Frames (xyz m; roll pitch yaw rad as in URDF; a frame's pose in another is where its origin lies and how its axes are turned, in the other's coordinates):
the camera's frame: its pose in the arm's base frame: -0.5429 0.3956 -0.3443 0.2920 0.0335 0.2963
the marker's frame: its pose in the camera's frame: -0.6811 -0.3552 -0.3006 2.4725 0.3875 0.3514
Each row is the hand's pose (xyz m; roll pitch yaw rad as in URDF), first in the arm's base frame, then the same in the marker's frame.
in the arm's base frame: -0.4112 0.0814 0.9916 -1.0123 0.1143 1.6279
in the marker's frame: 0.0812 1.0199 -1.5462 2.1440 0.3593 -0.8238
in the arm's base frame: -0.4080 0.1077 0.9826 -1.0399 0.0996 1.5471
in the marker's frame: 0.1032 1.0030 -1.5500 2.1560 0.3712 -0.7373
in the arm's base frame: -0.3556 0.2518 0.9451 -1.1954 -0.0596 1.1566
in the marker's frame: 0.2444 0.9391 -1.5801 2.1947 0.4694 -0.2877
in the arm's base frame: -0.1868 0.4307 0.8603 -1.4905 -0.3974 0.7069
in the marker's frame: 0.5039 0.9205 -1.5792 2.1286 0.6294 0.3349
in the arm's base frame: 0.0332 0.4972 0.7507 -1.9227 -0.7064 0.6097
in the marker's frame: 0.7340 0.9986 -1.5031 1.8607 0.8492 0.6520
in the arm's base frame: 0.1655 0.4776 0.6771 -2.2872 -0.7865 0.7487
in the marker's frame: 0.8361 1.0794 -1.4235 1.5514 0.9752 0.6023
